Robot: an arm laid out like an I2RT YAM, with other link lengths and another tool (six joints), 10 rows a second.
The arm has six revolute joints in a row. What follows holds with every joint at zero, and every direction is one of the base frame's.
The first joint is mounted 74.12 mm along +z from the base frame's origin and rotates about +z.
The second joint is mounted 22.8 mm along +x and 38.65 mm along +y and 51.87 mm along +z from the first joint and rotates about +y.
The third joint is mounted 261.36 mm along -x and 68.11 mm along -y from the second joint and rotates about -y.
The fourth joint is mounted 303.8 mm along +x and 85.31 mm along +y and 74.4 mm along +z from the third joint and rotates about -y.
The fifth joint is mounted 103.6 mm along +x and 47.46 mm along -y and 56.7 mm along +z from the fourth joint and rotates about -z.
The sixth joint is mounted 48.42 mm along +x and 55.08 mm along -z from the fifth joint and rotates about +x.
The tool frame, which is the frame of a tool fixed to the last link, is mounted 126 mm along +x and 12 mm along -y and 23 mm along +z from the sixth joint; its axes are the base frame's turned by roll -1.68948, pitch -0.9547 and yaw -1.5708 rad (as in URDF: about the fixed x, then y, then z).
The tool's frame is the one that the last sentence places.
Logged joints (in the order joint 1, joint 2, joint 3, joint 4, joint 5, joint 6), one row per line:
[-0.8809 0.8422 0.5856 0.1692 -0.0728 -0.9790]
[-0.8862 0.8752 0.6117 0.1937 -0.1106 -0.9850]
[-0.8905 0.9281 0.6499 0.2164 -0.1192 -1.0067]
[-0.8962 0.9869 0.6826 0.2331 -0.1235 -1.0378]
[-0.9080 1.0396 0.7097 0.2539 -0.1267 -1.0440]
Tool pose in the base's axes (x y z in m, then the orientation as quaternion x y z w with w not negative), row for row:
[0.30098 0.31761 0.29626 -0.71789 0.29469 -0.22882 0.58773]
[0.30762 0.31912 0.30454 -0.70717 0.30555 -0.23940 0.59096]
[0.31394 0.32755 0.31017 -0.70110 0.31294 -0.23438 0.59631]
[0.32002 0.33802 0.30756 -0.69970 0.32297 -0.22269 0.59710]
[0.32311 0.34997 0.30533 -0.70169 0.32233 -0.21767 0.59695]
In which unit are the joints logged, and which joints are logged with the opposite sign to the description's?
The joints are logged in radians. Opposite sign: joint 1, joint 5, joint 6.
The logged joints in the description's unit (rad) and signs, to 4 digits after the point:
[0.8809 0.8422 0.5856 0.1692 0.0728 0.9790]
[0.8862 0.8752 0.6117 0.1937 0.1106 0.9850]
[0.8905 0.9281 0.6499 0.2164 0.1192 1.0067]
[0.8962 0.9869 0.6826 0.2331 0.1235 1.0378]
[0.9080 1.0396 0.7097 0.2539 0.1267 1.0440]

